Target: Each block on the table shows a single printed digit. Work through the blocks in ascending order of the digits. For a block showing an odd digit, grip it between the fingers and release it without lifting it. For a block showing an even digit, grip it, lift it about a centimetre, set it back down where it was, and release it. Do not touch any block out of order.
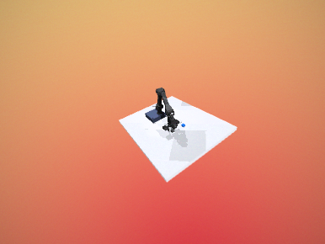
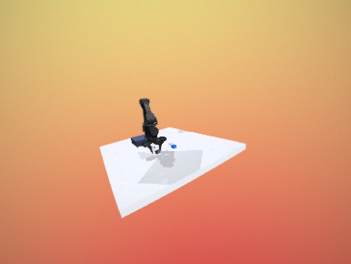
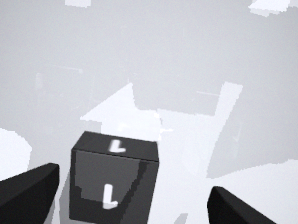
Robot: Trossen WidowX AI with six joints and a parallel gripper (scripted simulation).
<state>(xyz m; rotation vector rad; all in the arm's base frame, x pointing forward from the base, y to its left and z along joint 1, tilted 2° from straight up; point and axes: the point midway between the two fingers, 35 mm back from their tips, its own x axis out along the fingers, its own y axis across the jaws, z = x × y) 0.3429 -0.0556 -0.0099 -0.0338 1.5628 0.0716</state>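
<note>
Now: the white block 17 cm to the left of my gripper tip and 8 cm behind it. From my gripper tip the other things lie so: blue block: 15 cm to the left; dark block: 1 cm to the left.
</note>
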